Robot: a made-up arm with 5 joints.
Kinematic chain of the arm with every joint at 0, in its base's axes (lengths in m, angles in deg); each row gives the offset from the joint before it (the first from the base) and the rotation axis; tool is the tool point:
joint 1: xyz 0 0 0.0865 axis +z
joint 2: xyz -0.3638 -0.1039 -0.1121 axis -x
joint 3: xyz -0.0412 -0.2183 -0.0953 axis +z
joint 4: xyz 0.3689 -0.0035 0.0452 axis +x
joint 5: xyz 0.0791 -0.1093 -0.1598 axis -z
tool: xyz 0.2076 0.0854 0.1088
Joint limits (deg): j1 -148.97..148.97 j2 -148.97..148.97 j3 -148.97..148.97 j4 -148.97..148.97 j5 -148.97..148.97
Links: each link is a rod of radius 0.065 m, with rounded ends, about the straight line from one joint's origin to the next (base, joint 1, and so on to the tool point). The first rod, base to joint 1, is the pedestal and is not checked.
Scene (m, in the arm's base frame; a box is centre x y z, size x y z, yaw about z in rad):
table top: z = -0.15
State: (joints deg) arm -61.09 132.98 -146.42 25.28 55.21
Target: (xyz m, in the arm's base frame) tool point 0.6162 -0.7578 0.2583
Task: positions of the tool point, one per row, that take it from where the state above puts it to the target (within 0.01 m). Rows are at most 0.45 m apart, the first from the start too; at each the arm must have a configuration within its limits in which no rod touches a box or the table.
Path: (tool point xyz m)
1: -0.6931 0.7102 0.5285
2: -0.8430 0.3955 0.6328
3: -0.8757 0.0143 0.7030
4: -0.7604 -0.3755 0.7241
5: -0.4990 -0.7009 0.6873
6: -0.1315 -0.8940 0.5914
7: 0.2693 -0.9130 0.4435
8: 0.6162 -0.7578 0.2583

